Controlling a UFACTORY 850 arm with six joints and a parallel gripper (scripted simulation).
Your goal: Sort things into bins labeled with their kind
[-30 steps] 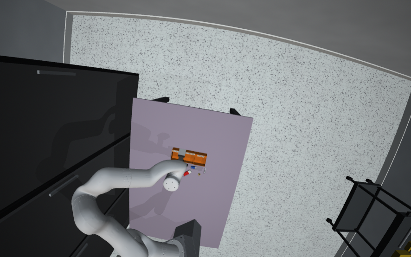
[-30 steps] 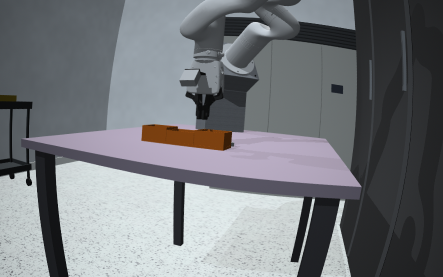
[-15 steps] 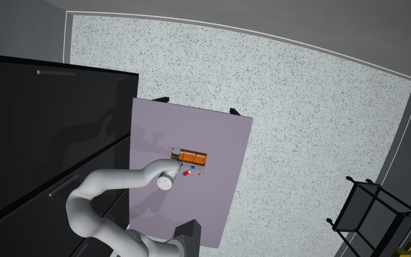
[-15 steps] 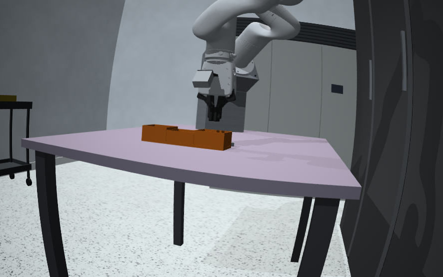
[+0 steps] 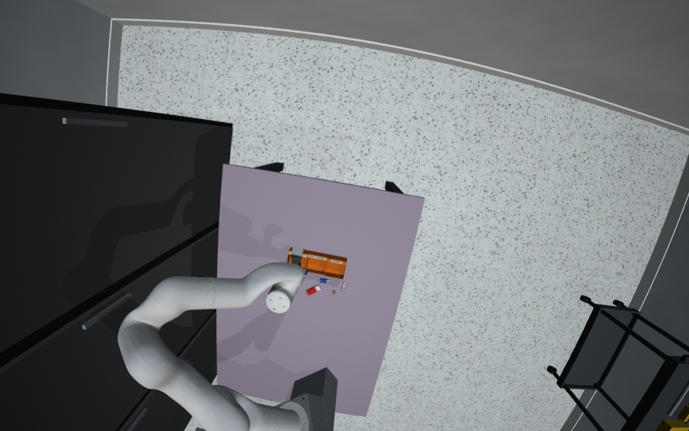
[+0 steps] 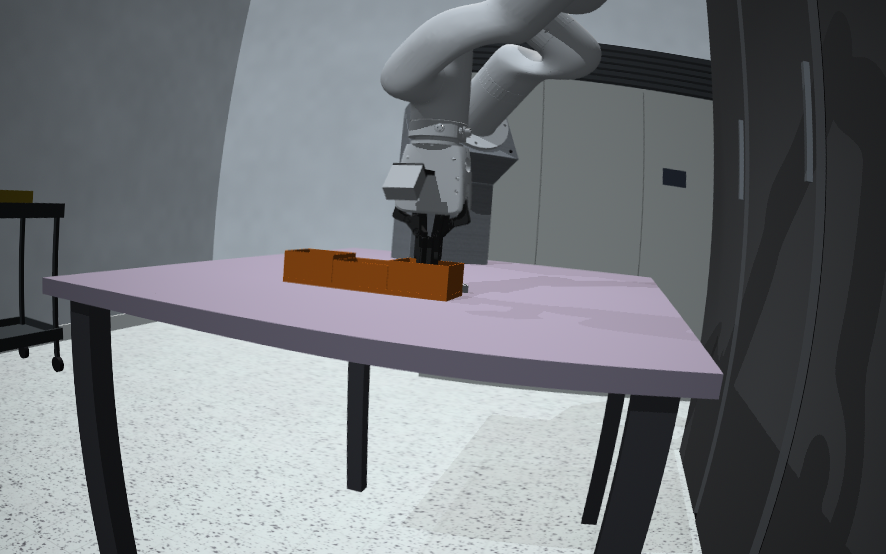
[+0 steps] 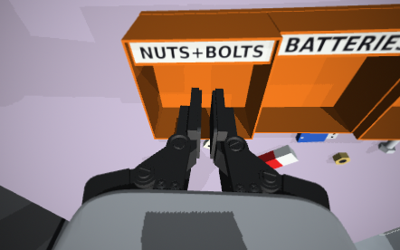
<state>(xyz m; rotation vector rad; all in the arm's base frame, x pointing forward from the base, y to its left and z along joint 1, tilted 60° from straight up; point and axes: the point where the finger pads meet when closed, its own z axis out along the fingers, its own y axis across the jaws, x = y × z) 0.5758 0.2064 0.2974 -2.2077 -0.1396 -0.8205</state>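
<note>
The white domino lies 70 mm behind my hand, 60 mm below it and 50 mm to the right of it. From my hand the other things lie so: grey ridged part: 90 mm behind, 50 mm below, 10 mm to the right; then orange bins: 70 mm to the right, 40 mm below, 40 mm ahead; then blue USB stick: 150 mm to the right, 60 mm below, 10 mm behind.
</note>
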